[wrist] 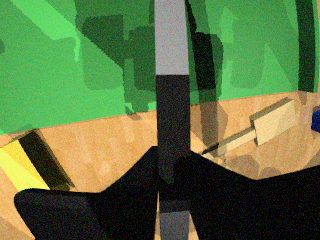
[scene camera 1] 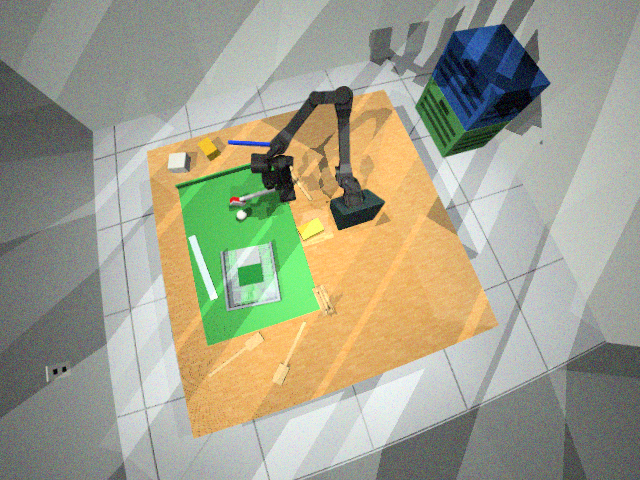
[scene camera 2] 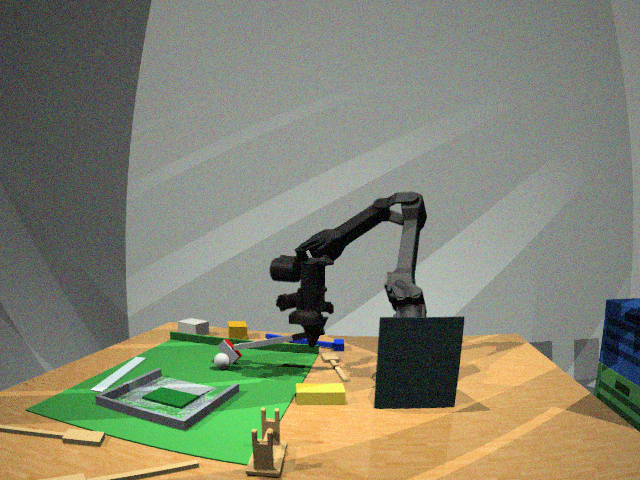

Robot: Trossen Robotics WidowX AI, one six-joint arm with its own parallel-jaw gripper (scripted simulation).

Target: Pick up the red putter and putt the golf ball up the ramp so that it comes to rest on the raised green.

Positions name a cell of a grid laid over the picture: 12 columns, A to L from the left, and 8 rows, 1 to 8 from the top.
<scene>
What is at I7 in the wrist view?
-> My gripper.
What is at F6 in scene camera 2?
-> My gripper.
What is my gripper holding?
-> A red putter.
</scene>
